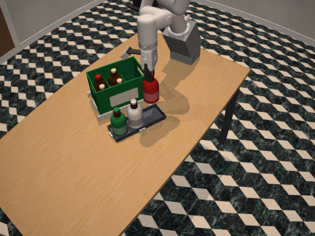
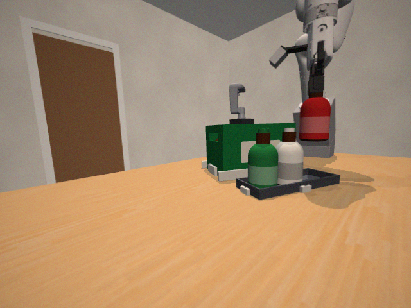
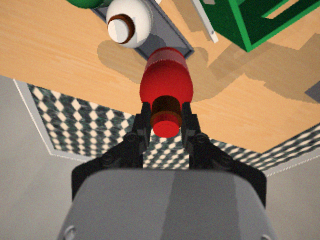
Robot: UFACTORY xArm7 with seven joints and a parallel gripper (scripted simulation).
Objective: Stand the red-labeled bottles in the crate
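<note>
Right now my hand is 7 cm above the red-labeled bottle. Also, from my hand: tray 26 cm below, 8 cm ahead, 2 cm to the right; then green bottle 19 cm below, 17 cm ahead, 4 cm to the right; then white bottle 19 cm below, 9 cm ahead, 2 cm to the right.
</note>
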